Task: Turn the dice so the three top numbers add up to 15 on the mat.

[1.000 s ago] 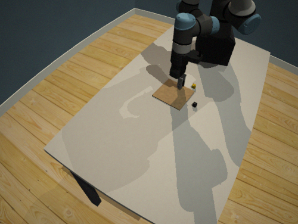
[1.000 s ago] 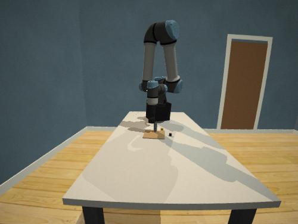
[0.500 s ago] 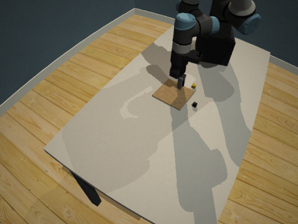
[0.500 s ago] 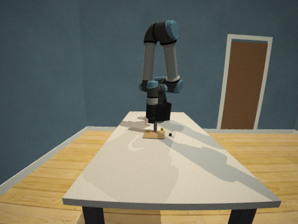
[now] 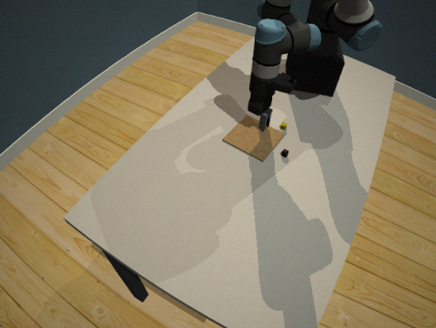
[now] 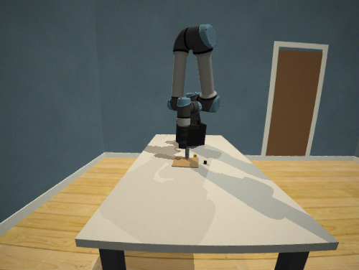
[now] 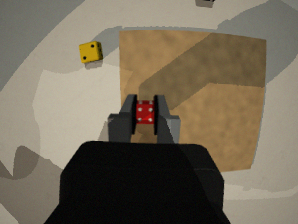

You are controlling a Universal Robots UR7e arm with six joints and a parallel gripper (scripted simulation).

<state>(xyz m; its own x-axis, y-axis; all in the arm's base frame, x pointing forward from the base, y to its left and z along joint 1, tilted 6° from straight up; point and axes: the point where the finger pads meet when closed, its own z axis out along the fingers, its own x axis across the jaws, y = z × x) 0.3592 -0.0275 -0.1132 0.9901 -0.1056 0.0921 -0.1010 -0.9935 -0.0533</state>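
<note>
My hand is 10 mm above the red die. The rest, counted from my hand: black die (100 mm to the left, 60 mm ahead, 20 mm below); then yellow die (50 mm to the left, 40 mm behind, 20 mm below); then brown mat (50 mm ahead, 30 mm below, 10 mm to the right).
</note>
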